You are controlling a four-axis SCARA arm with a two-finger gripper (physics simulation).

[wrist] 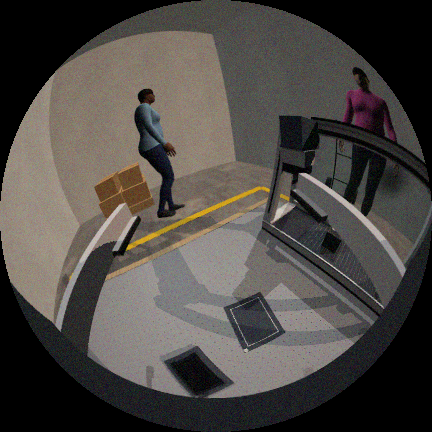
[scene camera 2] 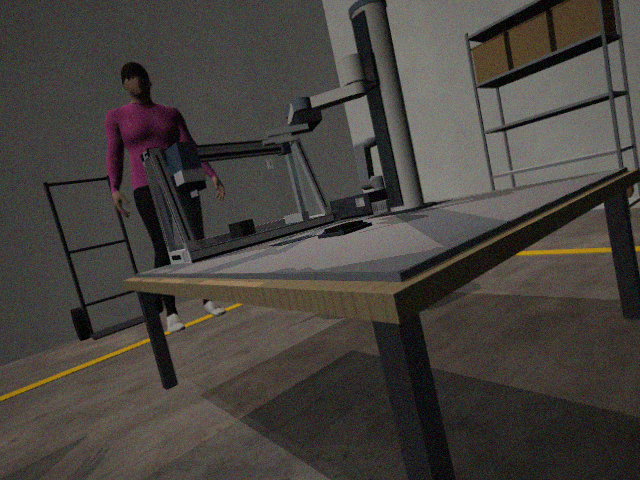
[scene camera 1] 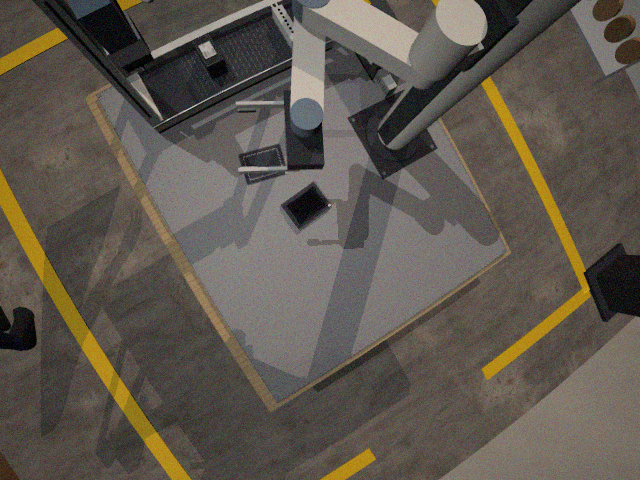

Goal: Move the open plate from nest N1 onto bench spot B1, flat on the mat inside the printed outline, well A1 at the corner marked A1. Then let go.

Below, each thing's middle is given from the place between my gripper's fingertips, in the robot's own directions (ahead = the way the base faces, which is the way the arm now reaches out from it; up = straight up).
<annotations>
Now: hand 39 cm above the dark mat with printed outline [scene camera 1: 270, 156], 5 cm past it and 4 cm to the left of it. From my hand the other things lie so: black well plate [wrist: 196, 375] 37 cm below, 19 cm to the left, 11 cm behind.
</annotations>
